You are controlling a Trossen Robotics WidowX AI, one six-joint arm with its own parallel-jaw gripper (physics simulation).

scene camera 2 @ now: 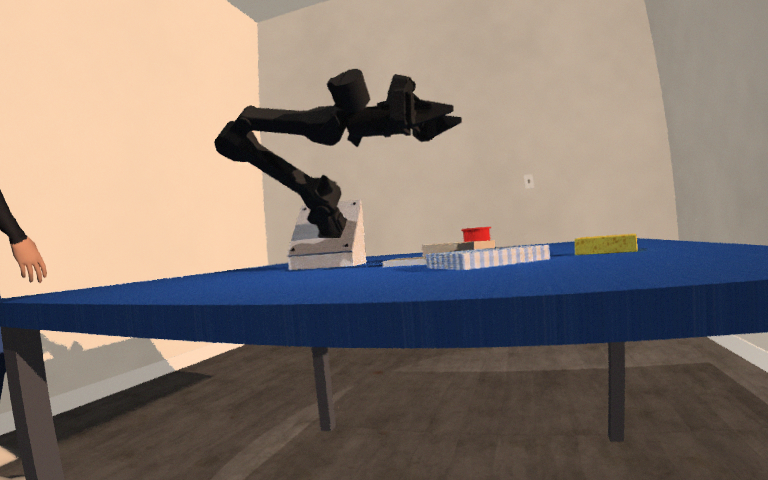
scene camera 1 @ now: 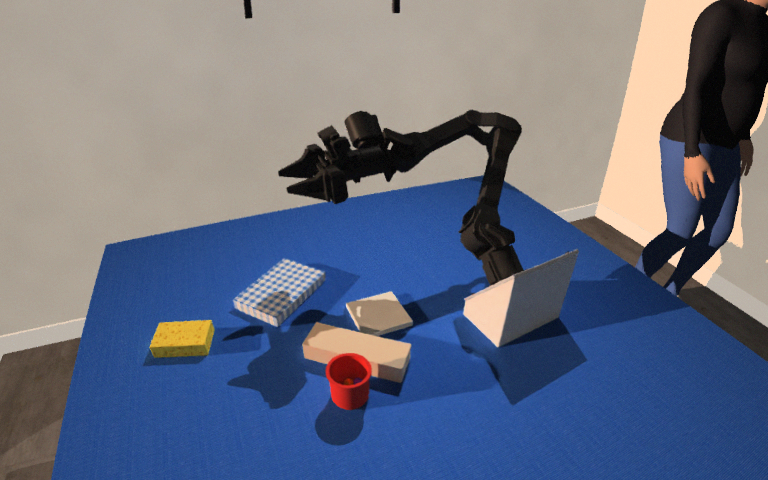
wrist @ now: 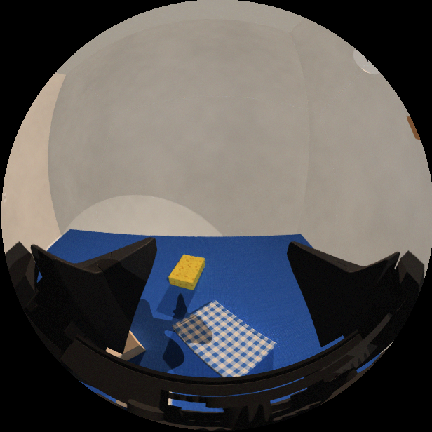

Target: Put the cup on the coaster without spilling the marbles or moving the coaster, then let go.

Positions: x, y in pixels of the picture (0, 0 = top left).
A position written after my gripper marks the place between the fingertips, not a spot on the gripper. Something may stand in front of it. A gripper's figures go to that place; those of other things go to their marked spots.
My gripper [scene camera 1: 282, 181]: 82 cm from the lens. A tan block [scene camera 1: 389, 359]: 75 cm from the lens. A blue-and-white checkered slab [scene camera 1: 272, 298] is 91 cm from the lens. The marked spots on the tan block and the blue-and-white checkered slab are 30 cm apart.
